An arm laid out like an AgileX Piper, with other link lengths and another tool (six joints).
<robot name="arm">
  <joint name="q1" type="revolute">
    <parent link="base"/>
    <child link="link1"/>
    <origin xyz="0 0 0.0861"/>
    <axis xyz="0 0 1"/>
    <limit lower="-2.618" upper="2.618"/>
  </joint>
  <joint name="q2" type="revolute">
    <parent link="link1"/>
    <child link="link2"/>
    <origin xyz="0 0 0"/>
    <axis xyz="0 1 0"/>
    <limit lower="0" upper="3.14"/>
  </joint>
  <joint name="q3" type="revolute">
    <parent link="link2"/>
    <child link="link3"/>
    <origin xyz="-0.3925 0 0.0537"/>
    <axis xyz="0 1 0"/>
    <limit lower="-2.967" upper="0"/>
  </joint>
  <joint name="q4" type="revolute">
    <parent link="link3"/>
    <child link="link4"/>
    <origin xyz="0.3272 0 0.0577"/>
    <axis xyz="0.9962 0 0.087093"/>
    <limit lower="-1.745" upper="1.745"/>
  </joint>
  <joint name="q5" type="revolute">
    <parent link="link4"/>
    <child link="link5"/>
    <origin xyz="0 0 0"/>
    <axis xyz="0 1 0"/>
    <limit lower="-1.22" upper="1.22"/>
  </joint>
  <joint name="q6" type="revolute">
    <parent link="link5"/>
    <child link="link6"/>
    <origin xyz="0.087 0 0.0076"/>
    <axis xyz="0.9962 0 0.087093"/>
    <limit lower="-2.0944" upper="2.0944"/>
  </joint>
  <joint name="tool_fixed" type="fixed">
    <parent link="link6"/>
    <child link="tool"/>
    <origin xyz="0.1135 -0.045 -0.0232" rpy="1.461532 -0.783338 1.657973"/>
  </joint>
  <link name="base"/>
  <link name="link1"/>
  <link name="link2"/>
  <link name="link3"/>
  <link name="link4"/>
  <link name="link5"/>
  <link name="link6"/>
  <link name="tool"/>
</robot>
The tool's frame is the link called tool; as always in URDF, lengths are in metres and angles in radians.
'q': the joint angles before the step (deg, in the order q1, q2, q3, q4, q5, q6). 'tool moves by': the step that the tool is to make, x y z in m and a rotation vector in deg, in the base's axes. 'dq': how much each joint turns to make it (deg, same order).
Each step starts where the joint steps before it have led.
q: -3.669, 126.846, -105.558, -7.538, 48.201, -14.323
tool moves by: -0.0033, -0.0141, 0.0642, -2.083, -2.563, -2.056
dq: -0.556, -2.736, -5.147, -2.403, 5.406, 1.370
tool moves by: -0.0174, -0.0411, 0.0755, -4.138, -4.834, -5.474
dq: -2.358, -3.750, -4.170, -5.295, 3.389, 3.306
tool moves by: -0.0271, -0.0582, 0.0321, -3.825, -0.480, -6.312
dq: -4.221, -1.406, -1.718, -4.554, 2.583, 1.535
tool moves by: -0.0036, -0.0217, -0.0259, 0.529, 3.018, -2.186
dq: -1.865, 2.181, -0.005, -0.104, 0.942, -0.001
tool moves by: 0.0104, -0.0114, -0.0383, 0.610, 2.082, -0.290
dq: -0.847, 3.424, 0.010, 0.167, -1.383, -0.112
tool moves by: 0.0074, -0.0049, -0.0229, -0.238, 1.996, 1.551
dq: -0.279, 2.088, -0.018, 0.148, -0.773, -1.883
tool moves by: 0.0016, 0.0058, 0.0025, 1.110, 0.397, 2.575
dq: 0.005, -0.545, 0.117, 2.512, 0.192, -3.343
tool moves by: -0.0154, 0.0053, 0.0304, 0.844, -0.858, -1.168
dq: 0.001, -3.014, 0.017, 0.861, 2.584, 0.448
